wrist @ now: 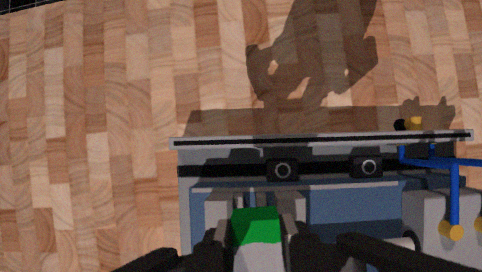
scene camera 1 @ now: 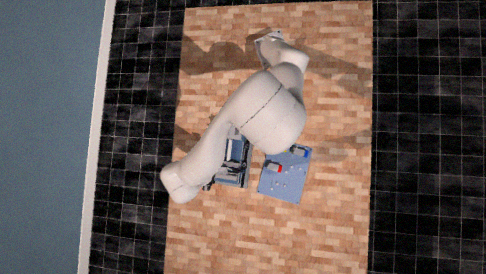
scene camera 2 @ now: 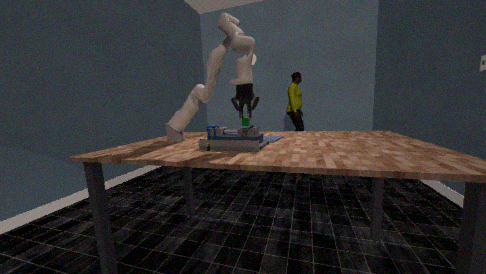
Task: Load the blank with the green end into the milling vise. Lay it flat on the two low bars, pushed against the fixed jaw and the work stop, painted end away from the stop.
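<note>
The grey blank with the green end (scene camera 2: 245, 121) (wrist: 256, 230) is held between the fingers, green end toward the top of the wrist view. My gripper (scene camera 2: 245, 116) (wrist: 256, 232) is shut on it and points down above the milling vise (scene camera 1: 229, 176) (scene camera 2: 230, 145) (wrist: 350, 205). In the wrist view, grey jaw blocks show on both sides of the blank, lower down. The blank appears above the jaws in scene camera 2. The two low bars and the work stop cannot be told apart clearly. The arm hides the blank in scene camera 1.
A blue board (scene camera 1: 295, 187) (scene camera 2: 274, 138) beside the vise carries a red-ended blank (scene camera 1: 274, 167) and a blue-ended blank (scene camera 1: 300, 151); a yellow end is partly hidden by the arm. Blue brackets (wrist: 454, 190) with yellow knobs stand at the vise's far end. A person (scene camera 2: 295, 100) is behind the table.
</note>
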